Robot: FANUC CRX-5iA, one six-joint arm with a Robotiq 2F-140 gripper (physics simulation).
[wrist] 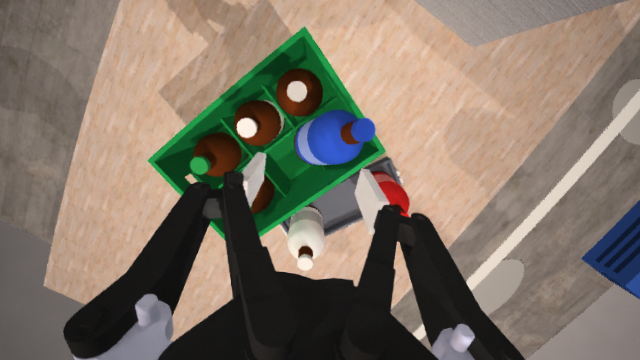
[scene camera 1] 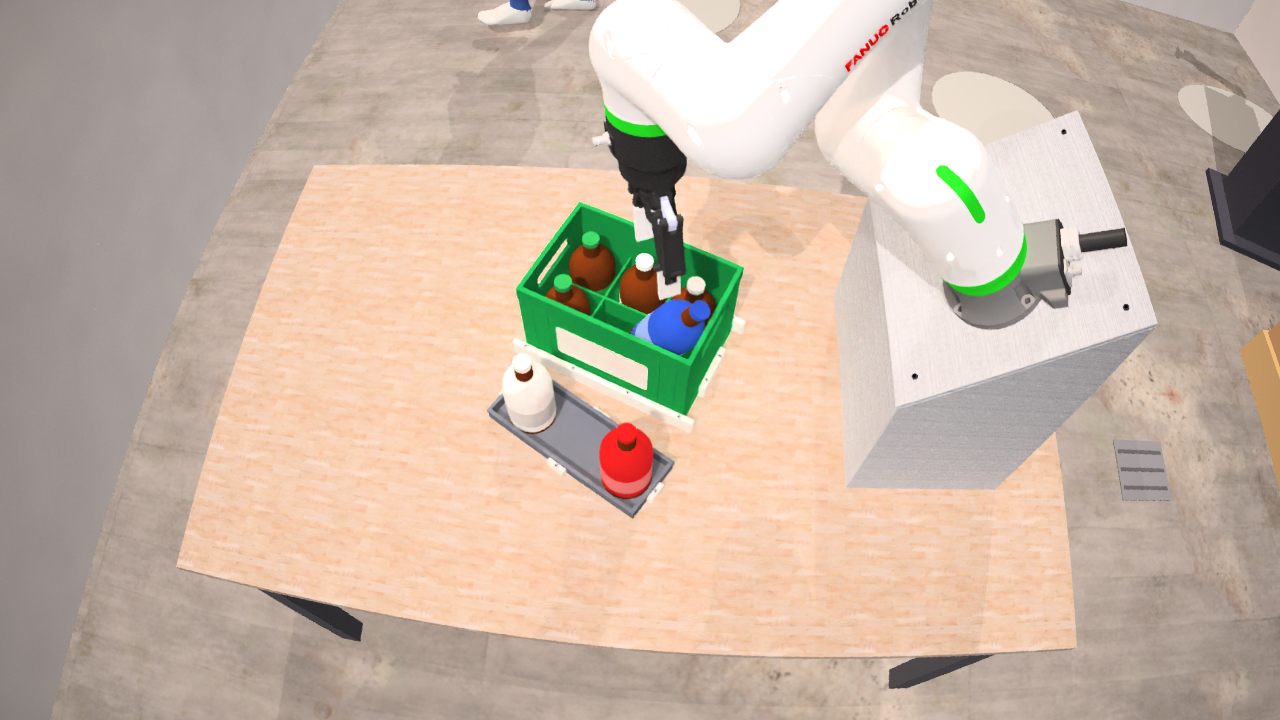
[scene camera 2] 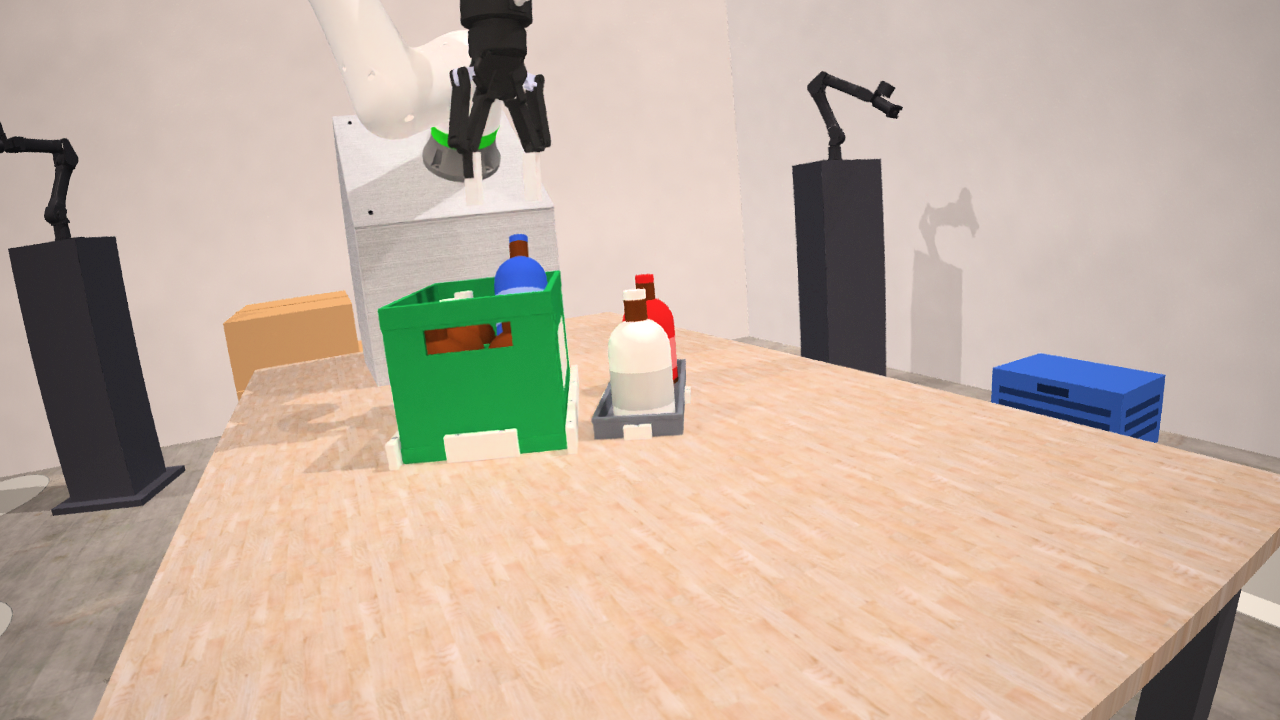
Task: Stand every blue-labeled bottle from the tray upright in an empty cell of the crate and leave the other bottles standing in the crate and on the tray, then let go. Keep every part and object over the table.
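Places are measured from the arm's base along level axes (x ahead, y left, z up), in centimetres.
Pixels of known places: gripper, fingertip midpoint: (wrist: 312,174) (scene camera 1: 657,264) (scene camera 2: 504,203); arm's base, link origin: (scene camera 1: 996,277) (scene camera 2: 461,159).
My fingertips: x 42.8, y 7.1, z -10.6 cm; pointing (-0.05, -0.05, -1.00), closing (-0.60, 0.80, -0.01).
Note:
Ahead of a thing's pixels: the offset from my fingertips to its top centre. "spot": to the spot under its first point.
The blue-labeled bottle {dz -4.3, dx -3.4, dy +1.0 cm} (scene camera 1: 673,327) (scene camera 2: 520,275) (wrist: 330,137) leans in the near row of the green crate {dz -10.1, dx +4.1, dy +3.4 cm} (scene camera 1: 666,389) (scene camera 2: 474,394) (wrist: 300,47), cap toward the end wall nearest the robot base, shoulders above the rim. Its base is hidden; whether it sits fully in one cell I cannot tell. The near-row middle cell beside it shows no bottle. My gripper (scene camera 1: 656,255) (scene camera 2: 503,179) (wrist: 312,174) is open and empty above the crate, clear of the bottle. A white bottle {dz -11.7, dx +14.4, dy +13.4 cm} (scene camera 1: 528,398) (scene camera 2: 640,367) (wrist: 306,235) and a red bottle {dz -11.7, dx -2.6, dy +18.3 cm} (scene camera 1: 624,461) (scene camera 2: 662,324) (wrist: 392,192) stand on the grey tray {spot: dz -27.1, dx +5.8, dy +14.9 cm} (scene camera 1: 581,438) (wrist: 340,202).
Two green-capped brown bottles {dz -11.4, dx +13.4, dy -9.5 cm} (scene camera 1: 590,266) {dz -11.4, dx +14.2, dy -0.7 cm} (scene camera 1: 565,300) stand at the crate's far end from the robot base. Two white-capped ones {dz -11.4, dx +4.4, dy -8.4 cm} (wrist: 260,127) {dz -11.4, dx -3.9, dy -7.0 cm} (wrist: 302,105) stand in the back row. Pale locating strips {spot: dz -25.9, dx +19.7, dy -5.7 cm} (scene camera 2: 481,445) edge the crate. The robot pedestal (scene camera 1: 984,402) stands at the right.

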